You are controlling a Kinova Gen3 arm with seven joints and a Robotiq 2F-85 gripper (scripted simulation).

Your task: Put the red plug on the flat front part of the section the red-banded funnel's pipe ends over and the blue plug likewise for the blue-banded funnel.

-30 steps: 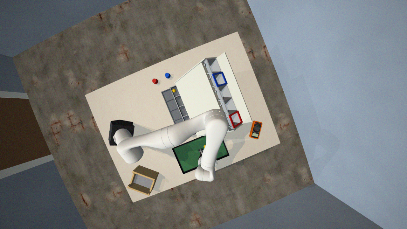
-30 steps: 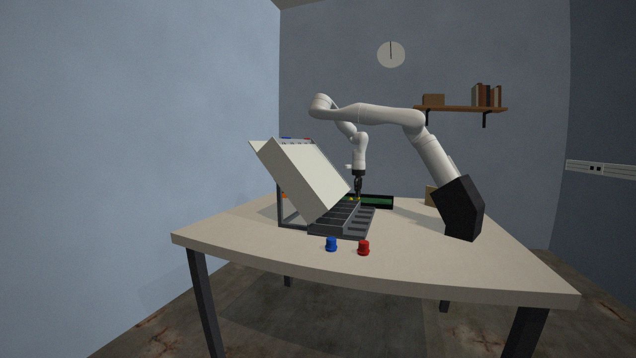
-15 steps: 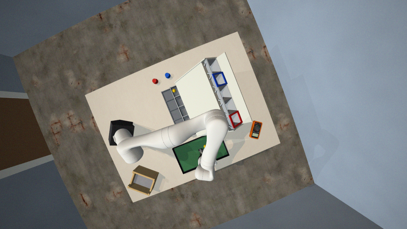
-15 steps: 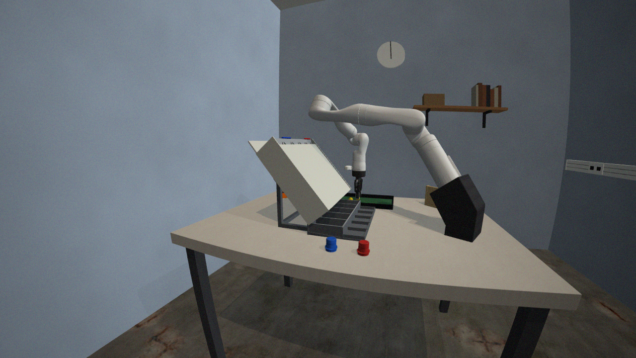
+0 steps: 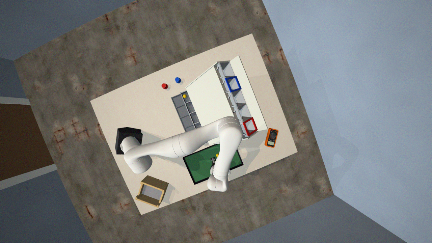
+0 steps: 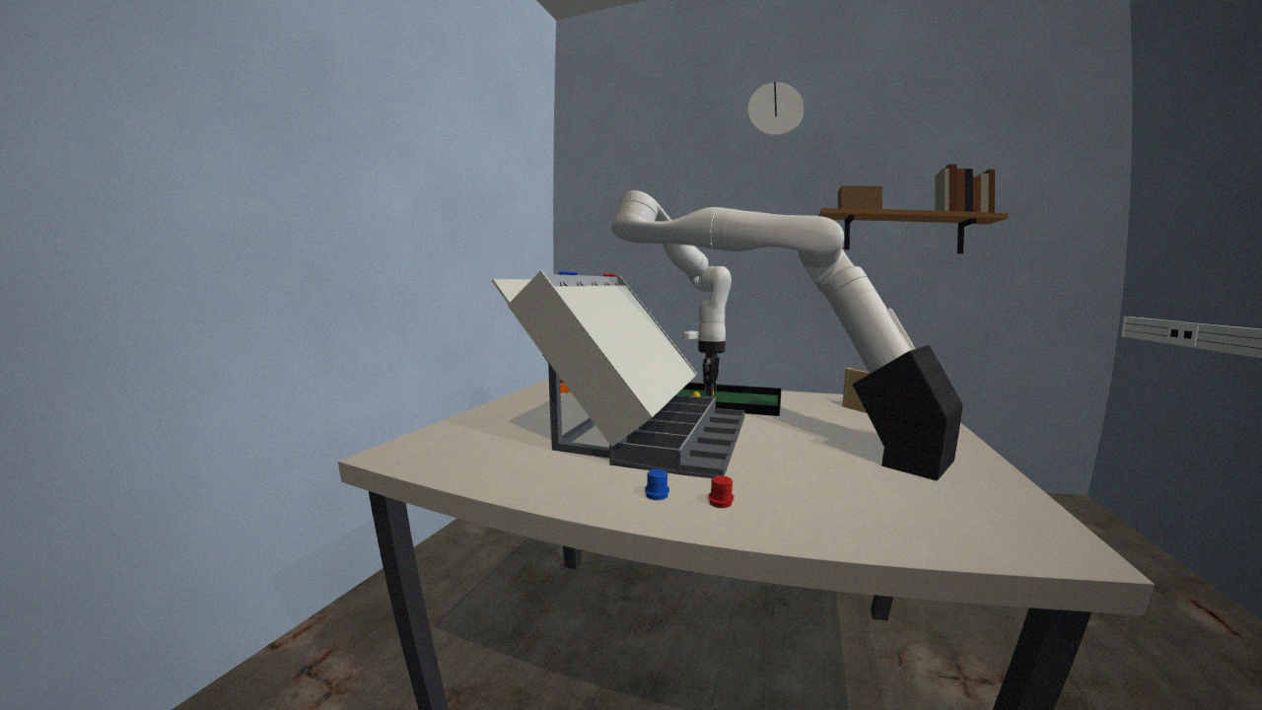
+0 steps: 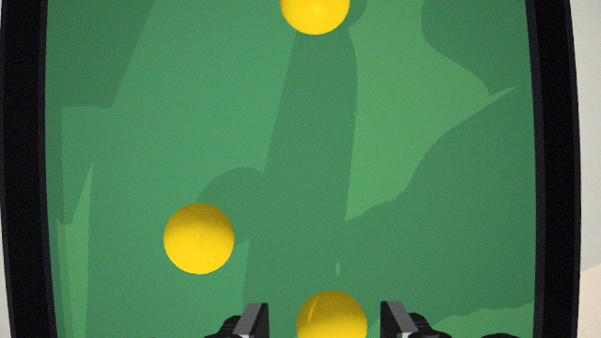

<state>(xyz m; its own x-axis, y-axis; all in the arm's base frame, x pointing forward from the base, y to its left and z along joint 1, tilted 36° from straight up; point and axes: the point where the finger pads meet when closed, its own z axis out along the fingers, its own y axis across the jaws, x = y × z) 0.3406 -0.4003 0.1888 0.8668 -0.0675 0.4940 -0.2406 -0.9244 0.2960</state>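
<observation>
My hand is 1 cm past the green marble tray, 2 cm to the right of it and 2 cm above it. The rest, counted from my hand: orange multimeter (42 cm ahead, 11 cm to the right, 1 cm below); then white sloped cover (20 cm ahead, 30 cm to the left, 18 cm above); then wooden frame (46 cm behind, 12 cm to the left, 2 cm above).
</observation>
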